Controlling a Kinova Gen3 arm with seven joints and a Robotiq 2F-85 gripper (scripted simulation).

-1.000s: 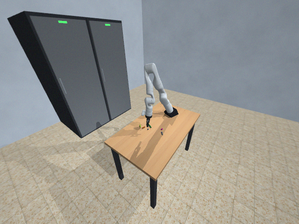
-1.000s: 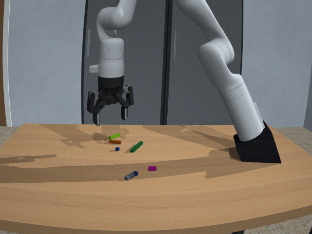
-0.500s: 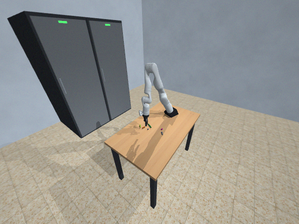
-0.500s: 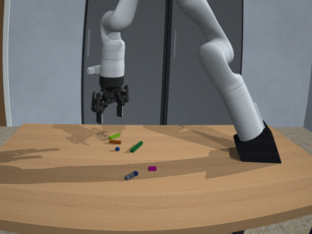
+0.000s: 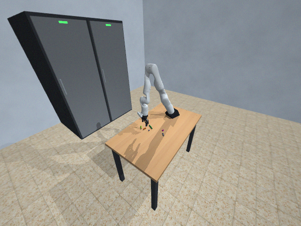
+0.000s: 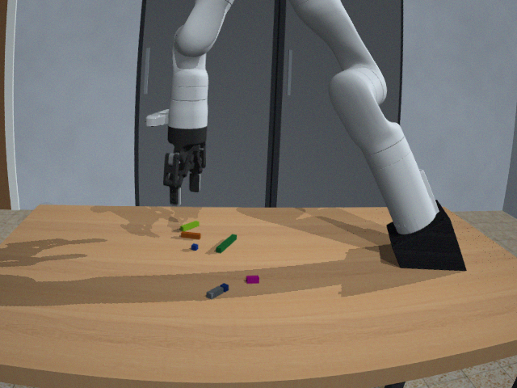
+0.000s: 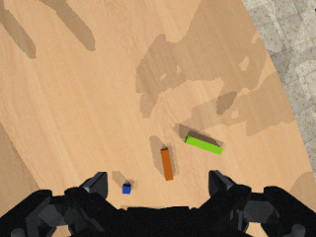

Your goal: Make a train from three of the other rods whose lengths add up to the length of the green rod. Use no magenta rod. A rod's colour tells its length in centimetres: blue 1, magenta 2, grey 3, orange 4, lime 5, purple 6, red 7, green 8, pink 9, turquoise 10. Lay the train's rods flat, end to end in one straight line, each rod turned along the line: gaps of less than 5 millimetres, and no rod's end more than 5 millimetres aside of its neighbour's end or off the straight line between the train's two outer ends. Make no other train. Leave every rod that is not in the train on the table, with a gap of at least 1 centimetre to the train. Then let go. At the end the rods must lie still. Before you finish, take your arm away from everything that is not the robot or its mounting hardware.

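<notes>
Right now the orange rod is 10 mm behind my hand, 10 mm to the right of it and 90 mm below it. Also, from my hand: green rod (70 mm behind, 50 mm to the left, 90 mm below); lime rod (20 mm behind, 60 mm to the right, 90 mm below); magenta rod (60 mm behind, 210 mm to the left, 90 mm below).
</notes>
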